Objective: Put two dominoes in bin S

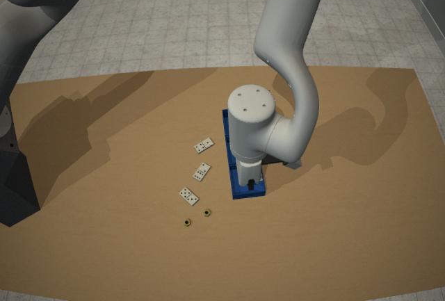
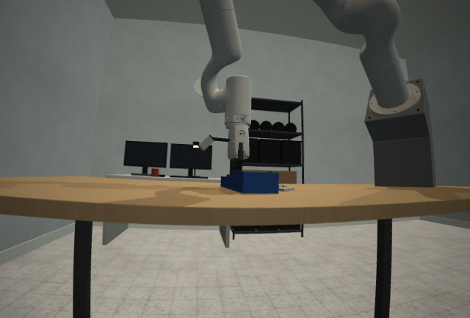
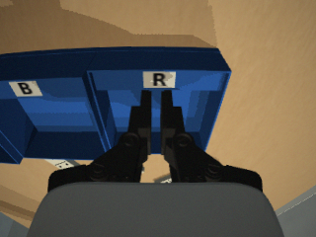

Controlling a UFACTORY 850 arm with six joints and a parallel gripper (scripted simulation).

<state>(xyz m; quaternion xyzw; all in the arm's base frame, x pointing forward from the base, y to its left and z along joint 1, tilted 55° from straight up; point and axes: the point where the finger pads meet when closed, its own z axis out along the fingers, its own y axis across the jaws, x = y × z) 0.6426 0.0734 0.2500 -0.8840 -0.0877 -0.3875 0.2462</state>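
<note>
My gripper is now 40 mm past the blue bin strip, 70 mm to the right of it and 10 mm above it.
</note>
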